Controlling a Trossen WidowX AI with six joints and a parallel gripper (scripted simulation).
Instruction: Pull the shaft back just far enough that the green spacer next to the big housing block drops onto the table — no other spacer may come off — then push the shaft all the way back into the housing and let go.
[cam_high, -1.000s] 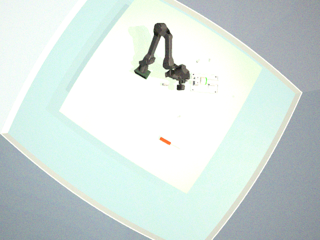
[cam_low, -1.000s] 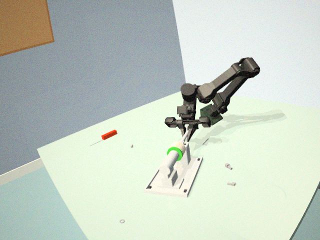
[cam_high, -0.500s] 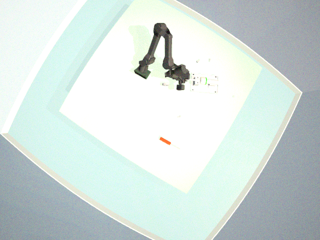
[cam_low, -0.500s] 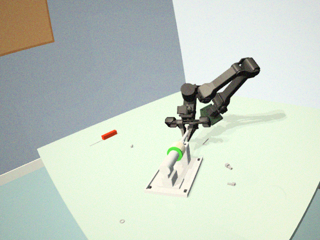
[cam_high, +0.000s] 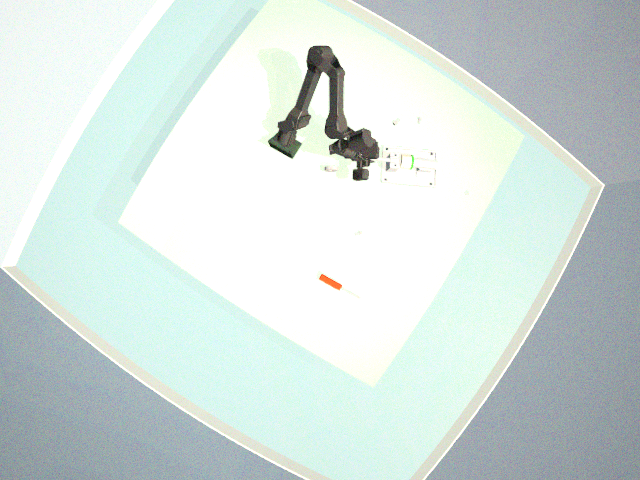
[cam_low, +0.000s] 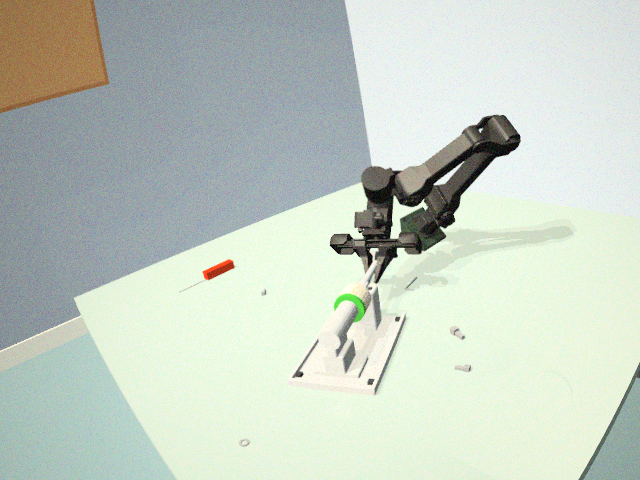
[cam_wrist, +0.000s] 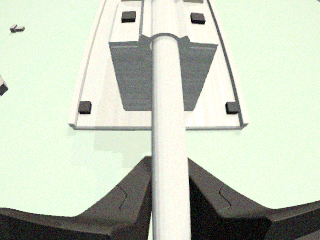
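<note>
Right now my gripper tip is 4 cm short of the shaft, 3 cm to the right of it and 2 cm below it. Round my gripper tip: green spacer (11 cm ahead, 8 cm to the left, 2 cm above); cream spacer (8 cm ahead, 6 cm to the left, 2 cm above).
</note>
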